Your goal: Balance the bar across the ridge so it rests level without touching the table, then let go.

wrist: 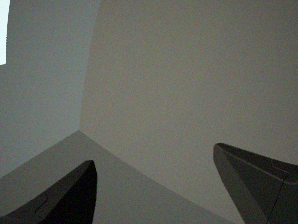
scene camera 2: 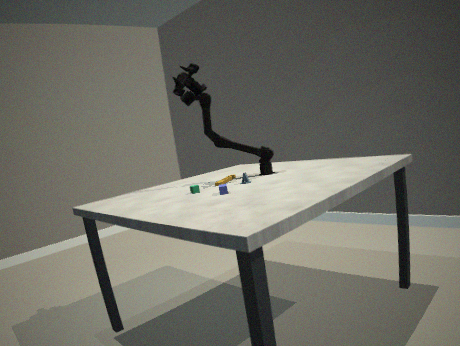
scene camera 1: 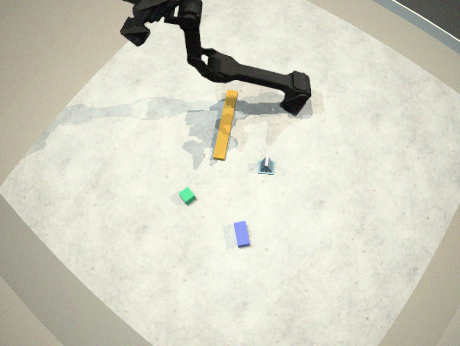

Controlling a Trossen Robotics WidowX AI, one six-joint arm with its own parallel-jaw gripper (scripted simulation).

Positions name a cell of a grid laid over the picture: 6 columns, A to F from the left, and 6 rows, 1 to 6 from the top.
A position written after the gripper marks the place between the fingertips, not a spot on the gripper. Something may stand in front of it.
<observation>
The gripper (wrist: D5) is open, holding nothing. Also in view: an orange bar (scene camera 1: C3).
The wrist view misses the orange bar: it is out of frame.
</observation>
